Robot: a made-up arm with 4 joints.
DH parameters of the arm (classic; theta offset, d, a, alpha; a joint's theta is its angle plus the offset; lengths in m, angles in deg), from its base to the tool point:
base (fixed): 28.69 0 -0.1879 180
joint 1: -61.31 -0.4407 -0.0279 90
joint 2: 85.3 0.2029 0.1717 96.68
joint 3: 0 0.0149 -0.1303 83.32
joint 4: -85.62 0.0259 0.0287 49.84
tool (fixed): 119.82 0.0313 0 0
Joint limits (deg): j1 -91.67..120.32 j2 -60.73..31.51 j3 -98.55..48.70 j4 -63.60..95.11
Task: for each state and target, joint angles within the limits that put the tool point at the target. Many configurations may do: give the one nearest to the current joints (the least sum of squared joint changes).
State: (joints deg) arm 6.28 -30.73 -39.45 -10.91
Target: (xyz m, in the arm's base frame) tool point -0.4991 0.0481 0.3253
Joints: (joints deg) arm 18.07 -15.46 -91.70 -9.71
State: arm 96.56 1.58 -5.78 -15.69
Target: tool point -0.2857 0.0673 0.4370
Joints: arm 60.98 2.95 -14.39 -20.13
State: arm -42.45 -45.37 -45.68 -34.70
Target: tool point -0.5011 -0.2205 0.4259
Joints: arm -32.01 -58.48 -78.26 -41.94
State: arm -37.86 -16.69 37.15 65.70
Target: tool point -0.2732 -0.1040 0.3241
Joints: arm -36.30 -36.69 48.70 85.06
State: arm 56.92 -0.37 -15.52 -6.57
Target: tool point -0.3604 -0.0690 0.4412
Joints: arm 12.96 -7.71 -13.77 -31.22
